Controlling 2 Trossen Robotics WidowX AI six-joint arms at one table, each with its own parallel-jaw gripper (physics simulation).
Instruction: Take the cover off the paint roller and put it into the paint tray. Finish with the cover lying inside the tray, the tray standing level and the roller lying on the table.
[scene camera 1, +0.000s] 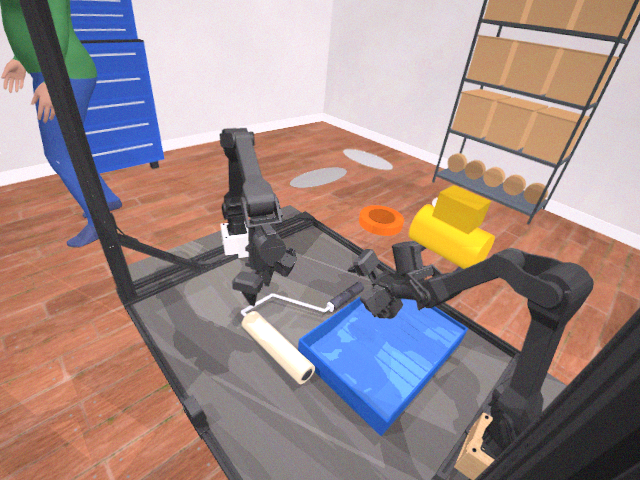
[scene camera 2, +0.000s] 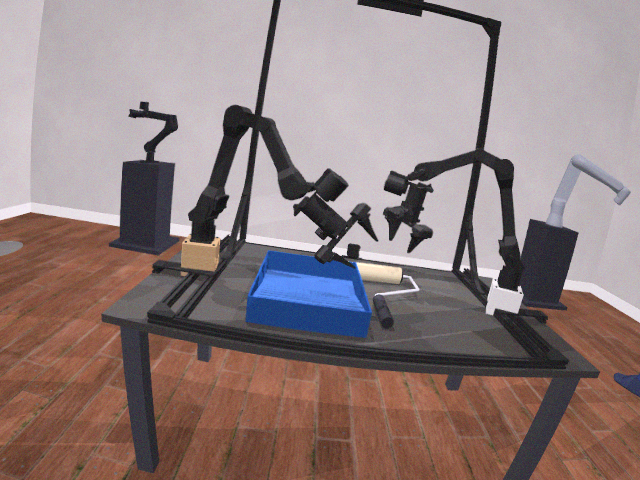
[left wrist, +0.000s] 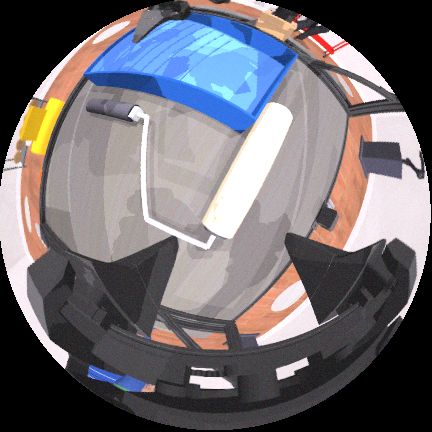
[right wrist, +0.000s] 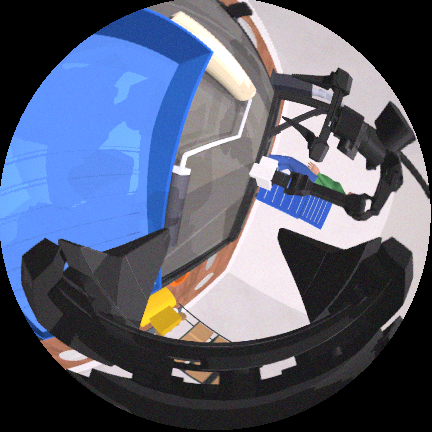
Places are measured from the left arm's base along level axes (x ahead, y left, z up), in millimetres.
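Pixels of known places: left gripper, fingertip midpoint: (scene camera 1: 260, 295) (scene camera 2: 399, 246) (left wrist: 233, 240) (right wrist: 287, 95); right gripper, fingertip midpoint: (scene camera 1: 356, 282) (scene camera 2: 366, 254) (right wrist: 225, 234); left arm's base at its link origin: (scene camera 1: 236, 229) (scene camera 2: 507, 286) (right wrist: 273, 176); right arm's base at its link origin: (scene camera 1: 500, 446) (scene camera 2: 201, 240).
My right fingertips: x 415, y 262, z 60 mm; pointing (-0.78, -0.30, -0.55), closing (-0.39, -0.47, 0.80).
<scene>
For each thing: its middle in the pictures, then the offset to it from my right fingertips. "spot": a spot on its surface instead.
- cream cover at the middle of its body: (left wrist: 252, 163) (right wrist: 216, 60) (scene camera 1: 276, 345) (scene camera 2: 366, 272) dz -120, dx +50, dy -233 mm
- roller's white wire at a spot on its surface: (left wrist: 144, 170) (right wrist: 220, 139) (scene camera 1: 295, 302) spot: dz -123, dx -86, dy -142 mm
- blue paint tray at the middle of its body: (right wrist: 43, 194) (left wrist: 190, 44) (scene camera 2: 309, 287) (scene camera 1: 385, 341) dz -115, dx +124, dy +47 mm
The cream cover (scene camera 1: 276, 347) (scene camera 2: 381, 273) (left wrist: 250, 172) (right wrist: 225, 62) is on the paint roller, which lies on the table beside the tray's corner. The roller's white wire (scene camera 1: 299, 302) (left wrist: 144, 170) (right wrist: 212, 145) bends round to its dark handle (scene camera 1: 346, 296) (scene camera 2: 383, 311) (left wrist: 111, 108). The blue paint tray (scene camera 1: 341, 386) (scene camera 2: 310, 315) (left wrist: 165, 87) (right wrist: 165, 140) stands level and holds no cover. My left gripper (scene camera 1: 260, 292) (scene camera 2: 400, 245) (left wrist: 233, 240) is open and empty, above the roller's wire end. My right gripper (scene camera 2: 366, 253) (right wrist: 225, 234) is open and empty, above the tray's edge near the handle.
The two grippers are apart, with the left arm (right wrist: 350, 122) showing beside the right one in the right wrist view. Black frame rails (scene camera 2: 289, 341) run along the table's edges, and uprights (scene camera 2: 488, 87) stand at its sides. A small black block (scene camera 2: 353, 251) is at the table's far edge.
</scene>
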